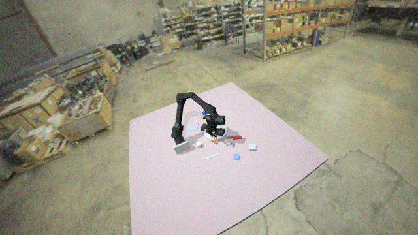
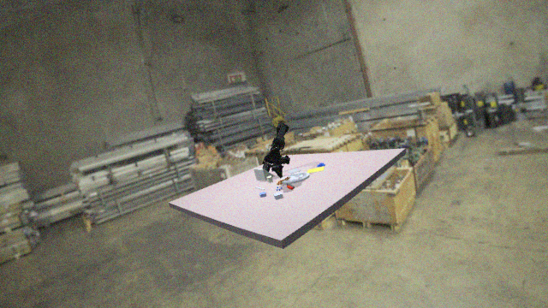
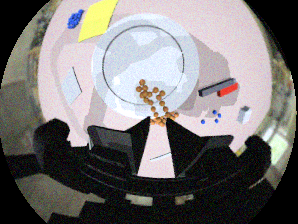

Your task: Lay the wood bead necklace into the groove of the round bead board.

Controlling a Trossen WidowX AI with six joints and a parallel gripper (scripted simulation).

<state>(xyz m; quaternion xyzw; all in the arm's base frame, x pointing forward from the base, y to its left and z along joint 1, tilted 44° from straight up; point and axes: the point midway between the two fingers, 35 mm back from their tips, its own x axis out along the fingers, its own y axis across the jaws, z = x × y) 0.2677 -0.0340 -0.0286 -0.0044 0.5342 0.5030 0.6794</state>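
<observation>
My gripper tip is 130 mm past the cream cube, 10 mm to the left of it and 20 mm above it. The rest, counted from my gripper tip: white stick (80 mm behind, 140 mm to the right, 30 mm below); then red-handled tool (150 mm ahead, 60 mm to the right, 30 mm below); then blue block (80 mm ahead, 220 mm to the right, 30 mm below).
</observation>
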